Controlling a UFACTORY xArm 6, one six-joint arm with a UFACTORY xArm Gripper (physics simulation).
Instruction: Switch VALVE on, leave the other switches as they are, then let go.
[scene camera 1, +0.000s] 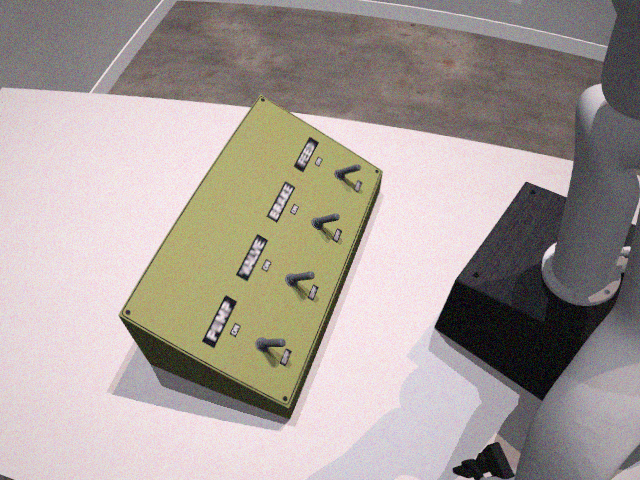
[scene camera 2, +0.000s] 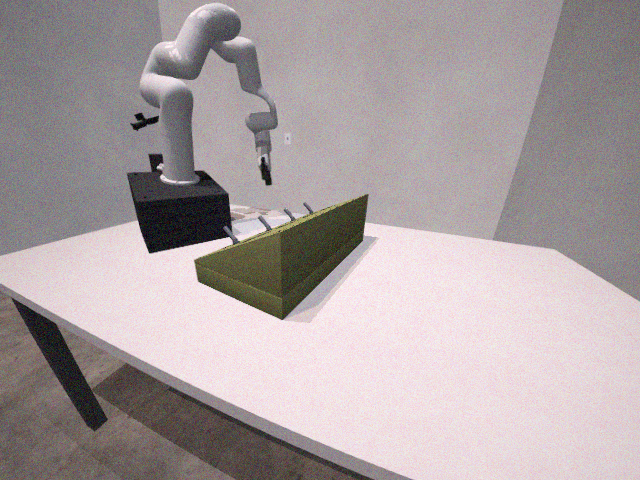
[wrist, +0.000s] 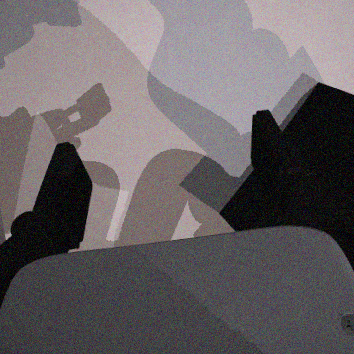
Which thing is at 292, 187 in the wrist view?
My gripper.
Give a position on an olive switch panel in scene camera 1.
At 220, 282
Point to an olive switch panel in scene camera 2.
At 273, 271
